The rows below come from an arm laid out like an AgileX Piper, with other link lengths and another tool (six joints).
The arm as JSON. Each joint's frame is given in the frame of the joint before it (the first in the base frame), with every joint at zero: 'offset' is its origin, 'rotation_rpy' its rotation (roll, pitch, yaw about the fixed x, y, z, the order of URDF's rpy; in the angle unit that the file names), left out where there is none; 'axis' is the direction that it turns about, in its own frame. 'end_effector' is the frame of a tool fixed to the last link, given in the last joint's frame.
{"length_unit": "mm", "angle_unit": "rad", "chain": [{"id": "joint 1", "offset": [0.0, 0.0, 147.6], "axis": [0.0, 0.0, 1.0]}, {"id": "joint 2", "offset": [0.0, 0.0, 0.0], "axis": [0.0, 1.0, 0.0]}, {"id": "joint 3", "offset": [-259.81, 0.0, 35.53], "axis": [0.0, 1.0, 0.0]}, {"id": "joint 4", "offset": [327.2, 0.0, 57.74], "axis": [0.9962, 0.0, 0.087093]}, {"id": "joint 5", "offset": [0.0, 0.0, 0.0], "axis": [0.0, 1.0, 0.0]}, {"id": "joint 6", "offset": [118.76, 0.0, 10.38], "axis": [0.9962, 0.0, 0.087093]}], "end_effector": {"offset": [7.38, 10.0, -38.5], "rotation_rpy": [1.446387, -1.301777, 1.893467]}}
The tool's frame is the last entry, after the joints.
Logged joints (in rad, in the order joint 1, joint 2, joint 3, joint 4, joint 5, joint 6), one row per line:
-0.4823 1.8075 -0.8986 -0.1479 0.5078 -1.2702
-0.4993 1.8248 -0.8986 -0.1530 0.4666 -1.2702
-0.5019 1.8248 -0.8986 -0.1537 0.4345 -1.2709
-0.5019 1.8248 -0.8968 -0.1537 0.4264 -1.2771
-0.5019 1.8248 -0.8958 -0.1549 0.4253 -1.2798
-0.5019 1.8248 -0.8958 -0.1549 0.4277 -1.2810
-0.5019 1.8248 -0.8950 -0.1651 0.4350 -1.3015
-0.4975 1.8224 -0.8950 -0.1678 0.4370 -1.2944
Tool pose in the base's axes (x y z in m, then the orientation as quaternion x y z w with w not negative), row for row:
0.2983 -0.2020 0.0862 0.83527 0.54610 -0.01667 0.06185
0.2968 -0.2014 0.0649 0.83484 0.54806 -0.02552 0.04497
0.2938 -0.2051 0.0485 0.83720 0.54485 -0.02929 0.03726
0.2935 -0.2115 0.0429 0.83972 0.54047 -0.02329 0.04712
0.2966 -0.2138 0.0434 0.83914 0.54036 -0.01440 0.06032
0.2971 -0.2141 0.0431 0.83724 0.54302 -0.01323 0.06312
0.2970 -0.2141 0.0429 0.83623 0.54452 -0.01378 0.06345
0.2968 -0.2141 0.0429 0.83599 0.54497 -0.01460 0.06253
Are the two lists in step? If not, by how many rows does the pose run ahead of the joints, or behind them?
The pose runs 2 rows behind the joints: the pose in row i belongs to the joints in row i - 2.
